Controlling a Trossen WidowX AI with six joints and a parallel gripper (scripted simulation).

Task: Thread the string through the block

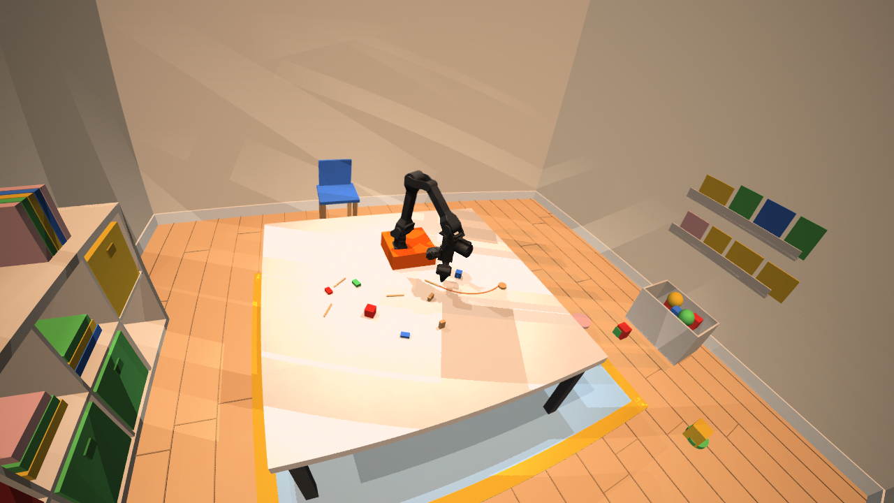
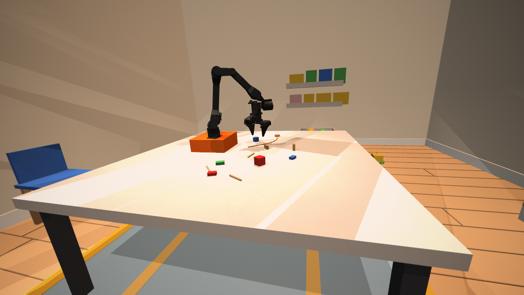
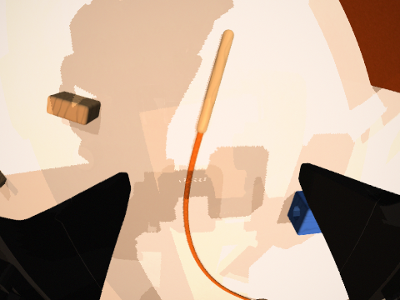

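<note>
Now: the thin wooden stick 10 mm behind my gripper tip, 20 mm to the right of it and 60 mm below it. From my gripper tip the other things lie so: blue cube: 50 mm behind, 110 mm to the left, 50 mm below; then round wooden button: 50 mm ahead, 290 mm to the left, 60 mm below; then flat blue piece: 260 mm ahead, 230 mm to the right, 60 mm below.
</note>
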